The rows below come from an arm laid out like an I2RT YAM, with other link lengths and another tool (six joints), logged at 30 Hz.
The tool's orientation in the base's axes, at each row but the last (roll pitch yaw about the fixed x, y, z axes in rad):
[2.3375, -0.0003, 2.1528]
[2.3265, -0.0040, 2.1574]
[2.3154, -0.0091, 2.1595]
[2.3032, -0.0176, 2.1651]
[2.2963, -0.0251, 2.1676]
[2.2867, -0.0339, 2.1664]
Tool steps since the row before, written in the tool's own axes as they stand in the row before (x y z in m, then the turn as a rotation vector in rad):
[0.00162, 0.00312, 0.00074, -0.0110, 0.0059, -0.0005]
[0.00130, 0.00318, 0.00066, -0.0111, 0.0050, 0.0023]
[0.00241, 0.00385, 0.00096, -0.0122, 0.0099, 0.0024]
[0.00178, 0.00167, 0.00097, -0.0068, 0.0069, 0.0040]
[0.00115, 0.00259, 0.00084, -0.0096, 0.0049, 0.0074]
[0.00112, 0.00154, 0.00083, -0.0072, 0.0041, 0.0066]
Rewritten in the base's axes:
[0.00136, 0.00284, 0.00173, 0.0092, -0.0071, 0.0046]
[0.00150, 0.00255, 0.00187, 0.0104, -0.0064, 0.0020]
[0.00143, 0.00383, 0.00220, 0.0139, -0.0055, 0.0055]
[0.00053, 0.00250, 0.00062, 0.0101, -0.0014, 0.0023]
[0.00131, 0.00224, 0.00141, 0.0126, -0.0030, -0.0015]
[0.00074, 0.00183, 0.00065, 0.0104, -0.0016, -0.0015]

